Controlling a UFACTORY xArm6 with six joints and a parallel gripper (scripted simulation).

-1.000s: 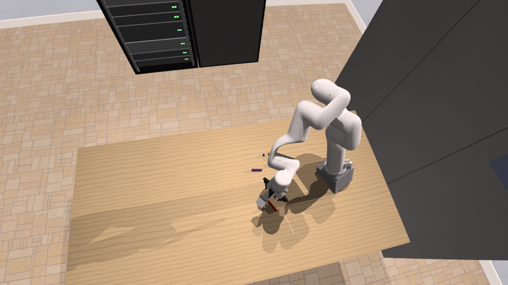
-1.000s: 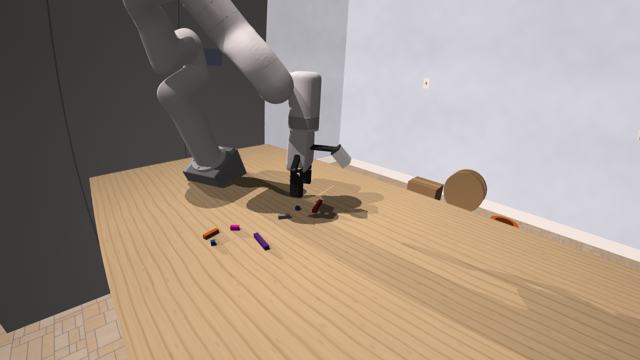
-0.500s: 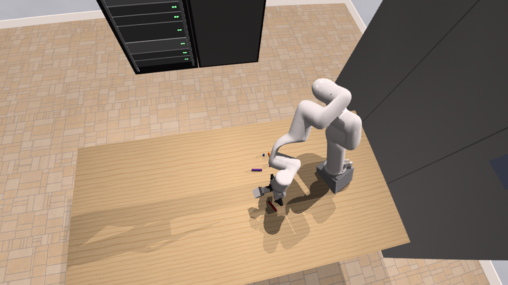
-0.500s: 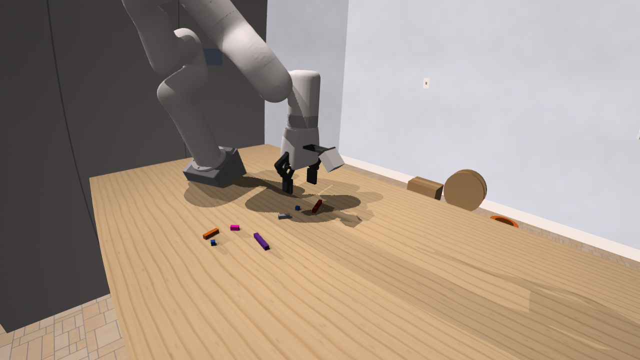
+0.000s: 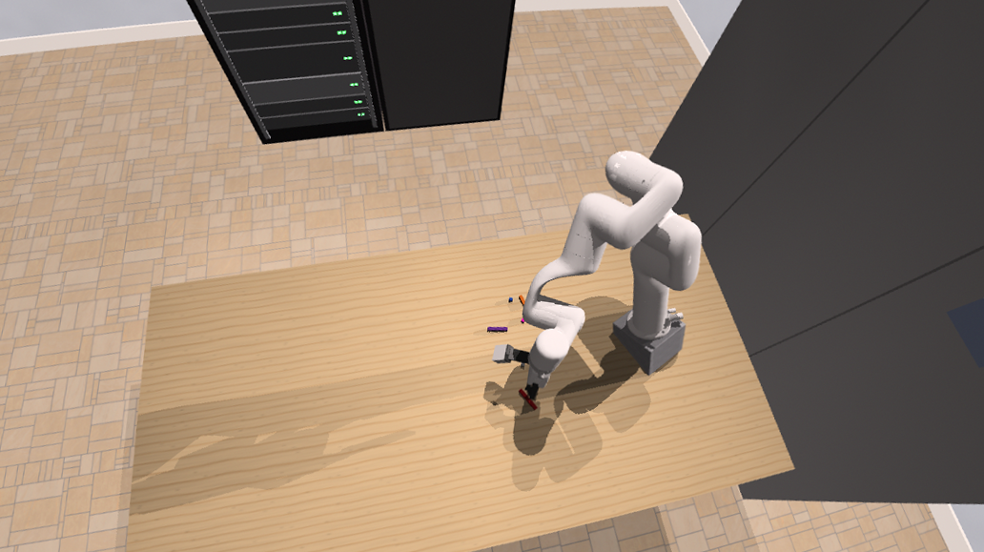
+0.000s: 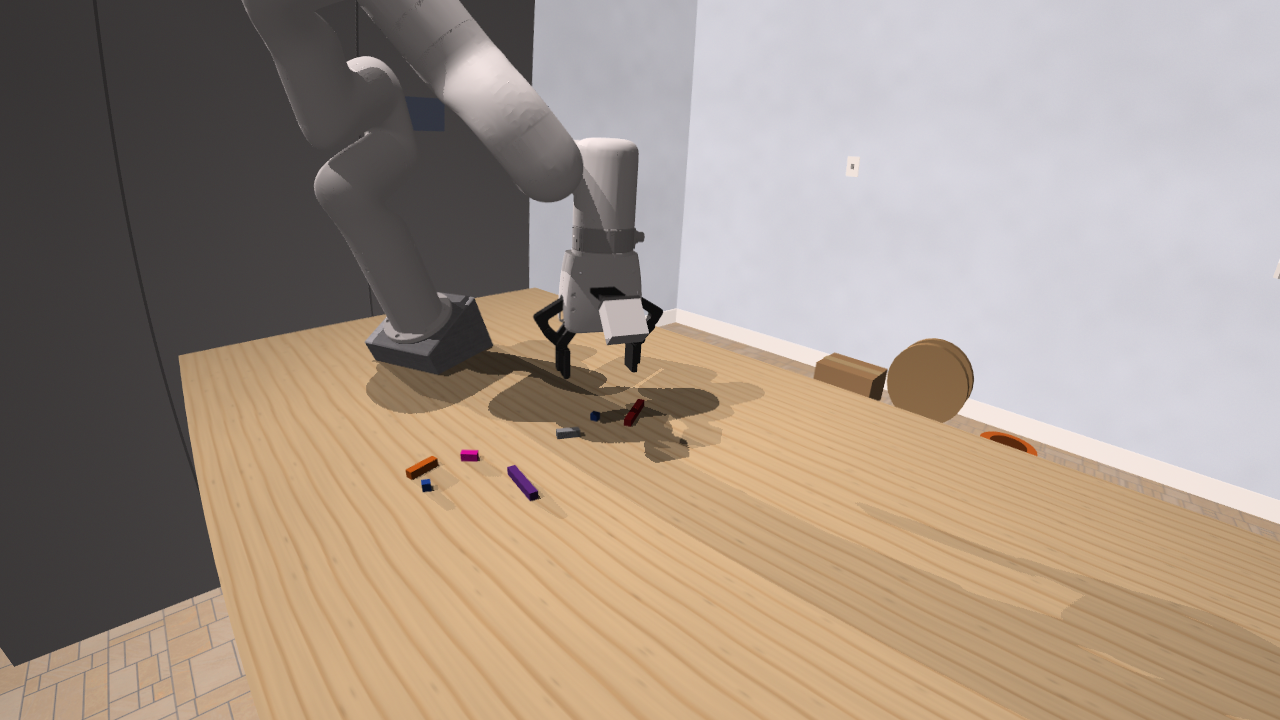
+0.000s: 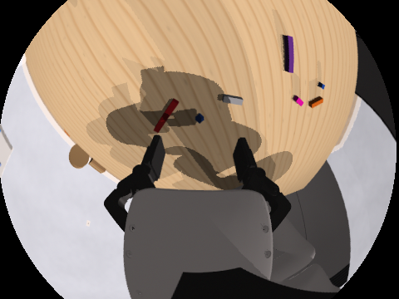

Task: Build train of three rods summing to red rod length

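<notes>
The red rod is 8 cm below my hand, 6 cm to the left of it and 1 cm ahead of it. Round my hand: purple rod: 16 cm to the right, 8 cm below, 8 cm ahead; then magenta rod: 19 cm to the right, 8 cm below, 1 cm behind; then grey rod: 8 cm below, 6 cm to the right, 1 cm ahead.
</notes>
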